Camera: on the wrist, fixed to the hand. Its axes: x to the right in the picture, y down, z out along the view.
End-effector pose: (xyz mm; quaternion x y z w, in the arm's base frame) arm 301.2 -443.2 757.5 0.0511 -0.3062 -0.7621 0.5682
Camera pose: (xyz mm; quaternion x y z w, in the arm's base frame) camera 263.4 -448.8 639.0 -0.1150 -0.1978 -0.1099 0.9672
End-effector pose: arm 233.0 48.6 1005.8 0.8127 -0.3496 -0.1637 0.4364
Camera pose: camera 309.6 141.9 975.1 0.3233 -0.7866 0.2760 0.4479
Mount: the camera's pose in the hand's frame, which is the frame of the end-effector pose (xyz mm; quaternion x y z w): -13.8 -92.8 -81.9 0.0023 0.0905 0.7200 0.6880
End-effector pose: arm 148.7 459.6 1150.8 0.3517 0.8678 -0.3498 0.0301
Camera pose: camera 116.3 455.8 1271.0 0.8985 0.3457 -0.1892 0.1932
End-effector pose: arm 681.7 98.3 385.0 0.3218 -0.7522 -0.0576 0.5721
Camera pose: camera 795.9 56.0 359.2 -0.3137 -0.6976 0.4032 0.5024
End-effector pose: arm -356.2 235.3 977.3 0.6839 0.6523 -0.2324 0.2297
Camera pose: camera -448.0 279.1 1049.2 0.9618 -0.0234 0.0659 0.2648
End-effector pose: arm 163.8 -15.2 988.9 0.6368 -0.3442 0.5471 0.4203
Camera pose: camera 211.5 97.2 964.5 -0.1418 0.6560 -0.7375 0.0751
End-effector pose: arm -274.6 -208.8 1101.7 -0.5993 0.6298 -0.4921 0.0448
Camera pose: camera -257.7 -132.6 1198.7 0.0858 0.8678 -0.3620 0.3295
